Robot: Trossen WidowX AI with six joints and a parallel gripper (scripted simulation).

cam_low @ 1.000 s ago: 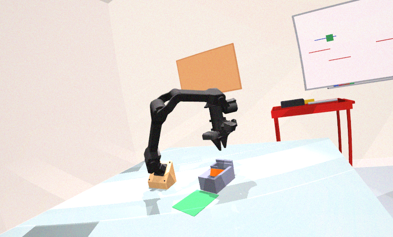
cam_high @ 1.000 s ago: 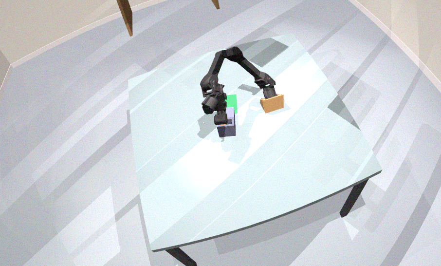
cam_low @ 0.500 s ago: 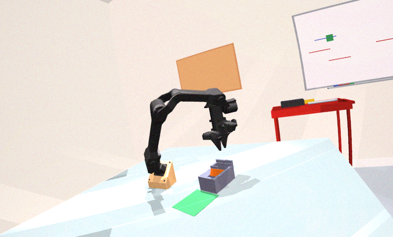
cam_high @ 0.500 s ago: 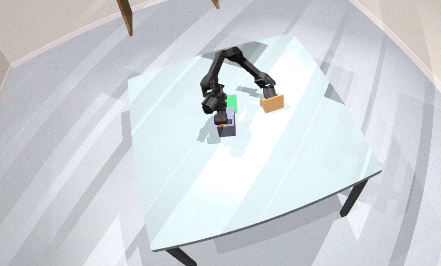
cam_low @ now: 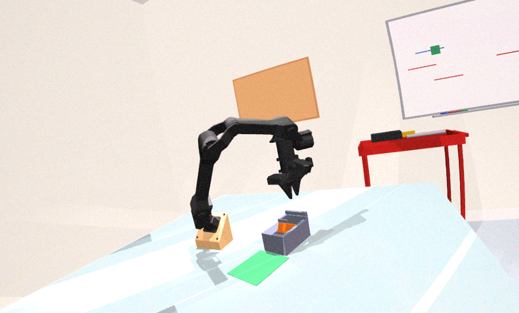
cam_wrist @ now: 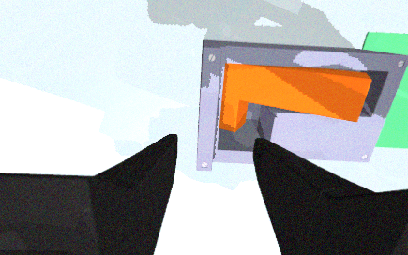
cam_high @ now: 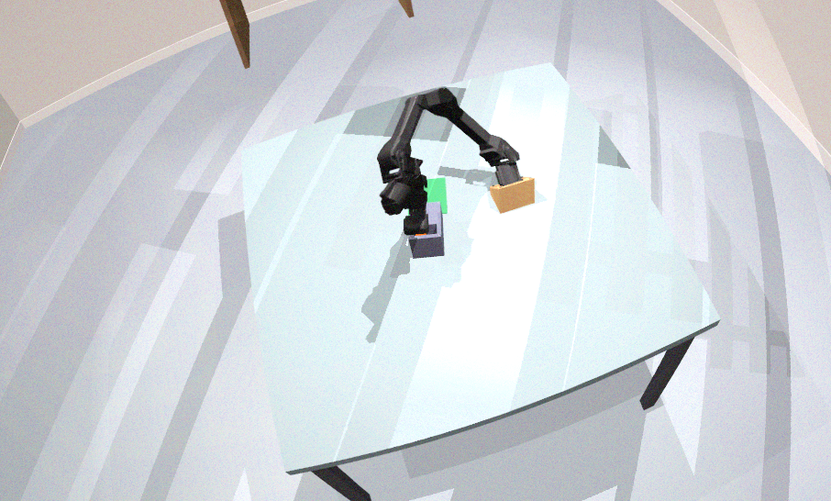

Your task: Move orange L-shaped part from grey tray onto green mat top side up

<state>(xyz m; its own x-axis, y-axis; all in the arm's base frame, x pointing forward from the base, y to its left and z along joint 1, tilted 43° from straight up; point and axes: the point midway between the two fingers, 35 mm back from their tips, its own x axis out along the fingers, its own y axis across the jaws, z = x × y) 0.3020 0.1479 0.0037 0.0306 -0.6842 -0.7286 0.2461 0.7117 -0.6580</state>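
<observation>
My gripper tip is now 100 mm above the orange L-shaped part, 40 mm to the left of it and 20 mm past it. Also, from my gripper tip: green mat (210 mm to the right, 160 mm below, 60 mm behind).
</observation>
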